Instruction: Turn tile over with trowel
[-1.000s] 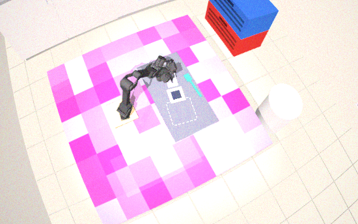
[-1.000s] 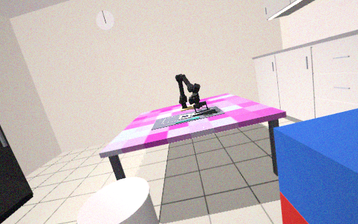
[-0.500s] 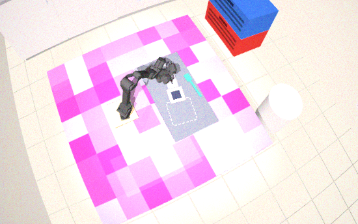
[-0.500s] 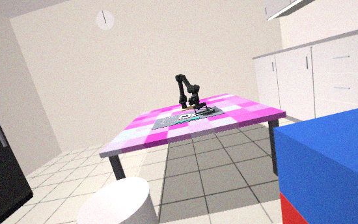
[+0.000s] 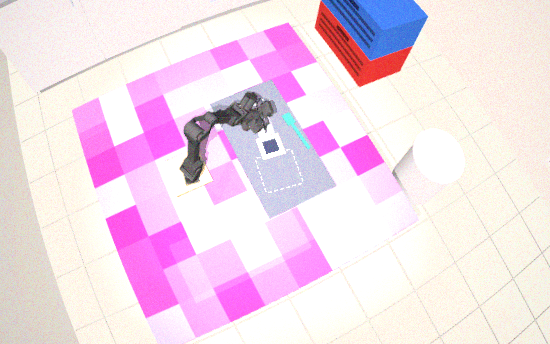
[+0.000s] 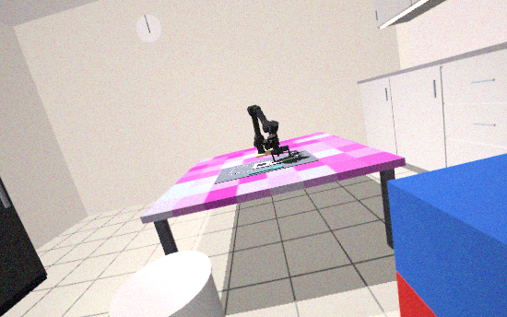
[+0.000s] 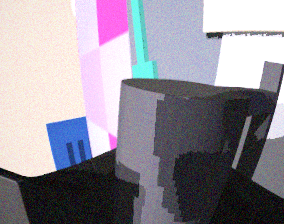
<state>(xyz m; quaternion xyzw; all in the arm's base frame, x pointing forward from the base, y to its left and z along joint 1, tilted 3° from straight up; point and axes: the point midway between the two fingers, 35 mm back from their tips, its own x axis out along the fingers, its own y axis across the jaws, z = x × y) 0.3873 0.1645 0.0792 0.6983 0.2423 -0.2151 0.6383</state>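
The white tile is 30 mm behind my gripper tip, 120 mm to the right of it and 50 mm below it. Also, from my gripper tip: teal trowel (110 mm ahead, 60 mm to the right, 50 mm below).
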